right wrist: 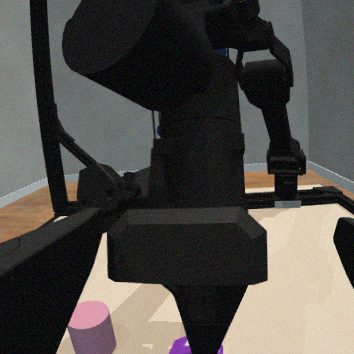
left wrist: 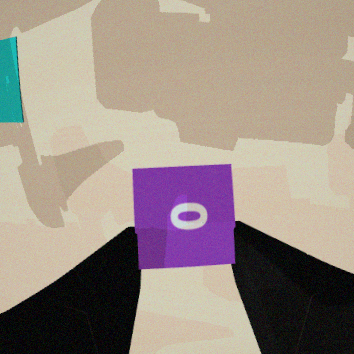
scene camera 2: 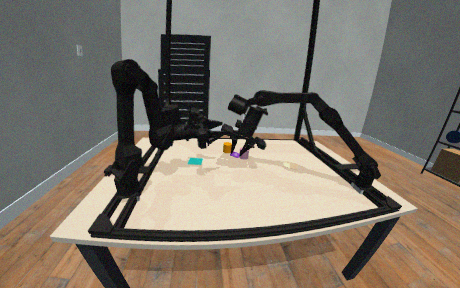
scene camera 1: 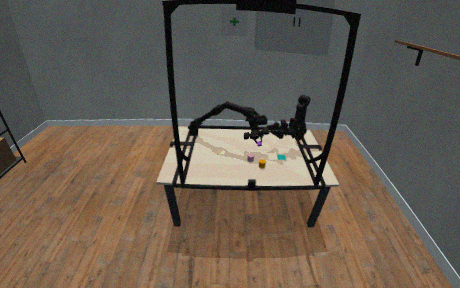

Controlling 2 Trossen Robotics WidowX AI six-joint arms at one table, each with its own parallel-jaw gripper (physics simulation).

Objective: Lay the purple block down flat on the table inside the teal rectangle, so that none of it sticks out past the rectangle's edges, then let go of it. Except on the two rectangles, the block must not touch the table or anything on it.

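Pixels of known places: left gripper, fingertip midpoint: [right wrist: 205, 351] [left wrist: 183, 235] [scene camera 2: 235, 154] [scene camera 1: 259, 143]; right gripper, fingertip midpoint: [right wrist: 222, 225] [scene camera 2: 224, 127] [scene camera 1: 267, 128]; left arm's base, link origin: [right wrist: 285, 196] [scene camera 2: 362, 185] [scene camera 1: 193, 133]; right arm's base, link origin: [scene camera 2: 128, 191] [scene camera 1: 299, 137].
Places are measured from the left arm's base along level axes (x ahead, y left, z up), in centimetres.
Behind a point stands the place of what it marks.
Observation:
The purple block [scene camera 1: 259, 143] {x 54.0, y -16.6, z 5.8 cm} [scene camera 2: 235, 154] {x 53.8, y -14.4, z 5.8 cm} [left wrist: 185, 217] {x 53.7, y -16.2, z 5.9 cm} [right wrist: 179, 346] {x 54.0, y -17.0, z 5.6 cm} is held above the table, and the face marked 0 shows in the left wrist view. My left gripper [scene camera 2: 237, 151] {x 53.9, y -15.1, z 5.3 cm} [left wrist: 183, 235] {x 53.9, y -15.1, z 5.3 cm} is shut on it, one finger on each side. The teal rectangle [scene camera 1: 281, 157] {x 71.3, y -21.7, z -1.8 cm} [scene camera 2: 195, 161] {x 71.3, y -21.0, z -1.8 cm} [left wrist: 9, 82] {x 69.2, y -21.2, z -1.8 cm} lies on the table, apart from the block, and is cut off at the left edge of the left wrist view. My right gripper [scene camera 2: 218, 129] {x 59.1, y -13.6, z 17.1 cm} is open and empty, its fingers pointing at the left gripper's body close in front of it.
A pink cylinder [scene camera 1: 251, 158] {x 48.7, y -30.2, z 1.5 cm} [scene camera 2: 244, 155] {x 48.3, y -25.6, z 0.3 cm} [right wrist: 92, 327] {x 50.0, y -26.4, z 2.5 cm} and an orange cylinder [scene camera 1: 262, 163] {x 56.4, y -35.9, z 2.1 cm} [scene camera 2: 227, 147] {x 56.5, y -31.9, z 1.4 cm} stand near each other on the table [scene camera 1: 215, 172] {x 25.6, y -44.5, z -1.9 cm} [scene camera 2: 240, 205] {x 53.0, y 7.2, z -1.9 cm}. A pale yellow patch [scene camera 2: 287, 165] {x 27.5, y -20.5, z -1.8 cm} lies on the table in scene camera 2. The two arms are close together above the table's middle.

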